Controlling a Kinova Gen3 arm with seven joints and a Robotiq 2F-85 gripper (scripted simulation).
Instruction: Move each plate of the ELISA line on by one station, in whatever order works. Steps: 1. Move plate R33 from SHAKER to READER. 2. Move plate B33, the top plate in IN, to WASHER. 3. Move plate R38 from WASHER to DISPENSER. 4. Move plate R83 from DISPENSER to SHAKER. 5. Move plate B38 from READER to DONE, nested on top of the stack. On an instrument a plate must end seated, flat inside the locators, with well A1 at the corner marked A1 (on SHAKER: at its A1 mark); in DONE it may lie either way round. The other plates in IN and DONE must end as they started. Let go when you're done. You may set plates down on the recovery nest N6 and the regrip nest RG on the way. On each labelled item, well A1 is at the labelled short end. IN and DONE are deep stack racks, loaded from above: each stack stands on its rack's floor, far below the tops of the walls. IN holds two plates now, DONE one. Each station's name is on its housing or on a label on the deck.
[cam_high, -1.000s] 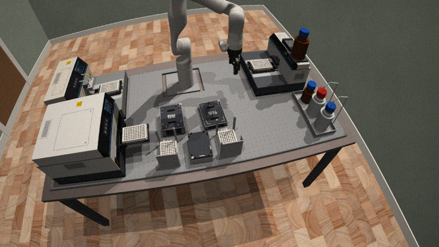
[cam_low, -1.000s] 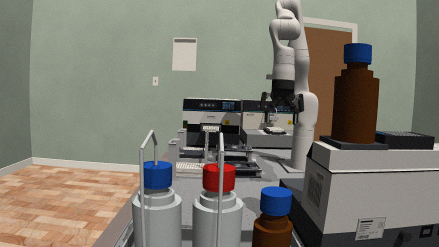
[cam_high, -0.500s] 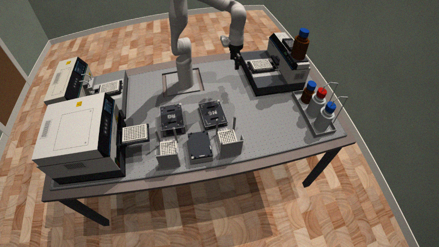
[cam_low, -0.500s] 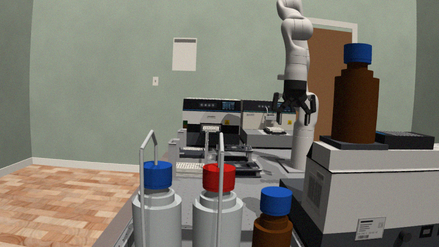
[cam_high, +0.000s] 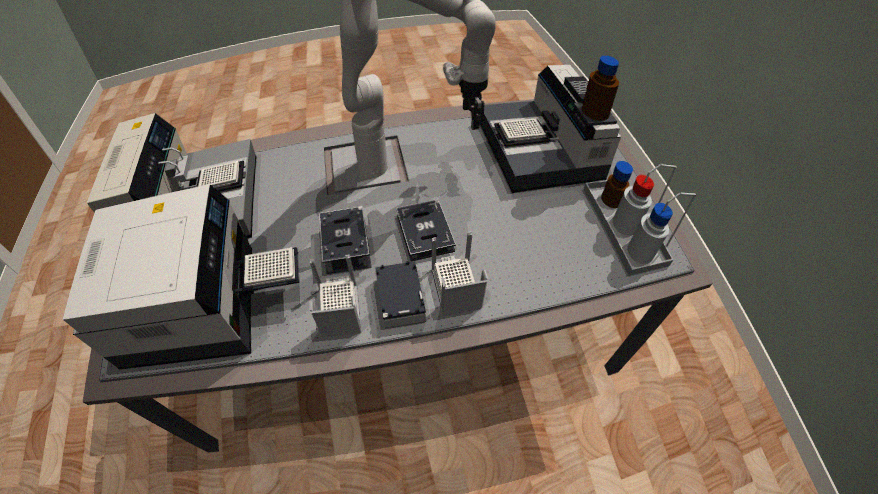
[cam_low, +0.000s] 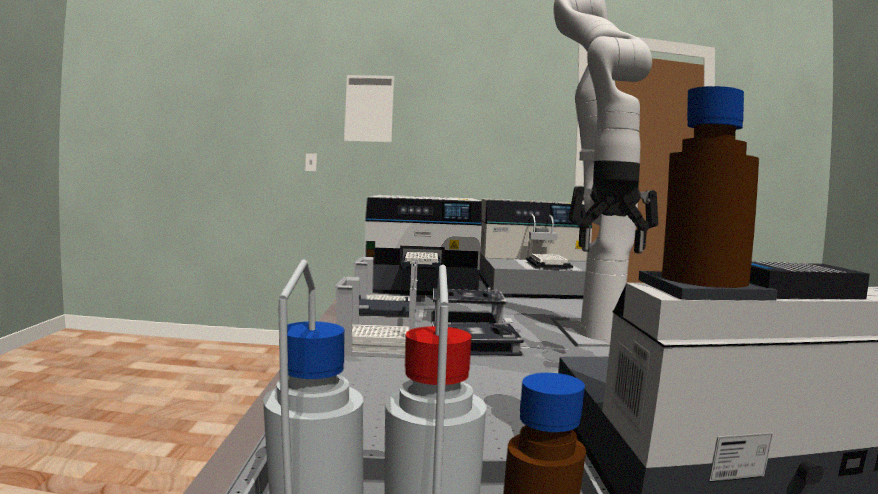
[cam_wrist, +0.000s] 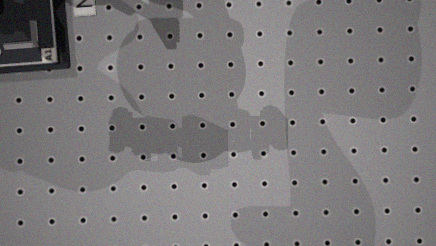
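Right now the dispenser nest is 8 cm behind my hand, 19 cm to the left of it and 14 cm below it. Also, from my hand: regrip nest RG: 22 cm ahead, 38 cm to the right, 16 cm below; recovery nest N6: 21 cm ahead, 16 cm to the right, 19 cm below; brown bottle: 2 cm ahead, 38 cm to the left, 7 cm above.
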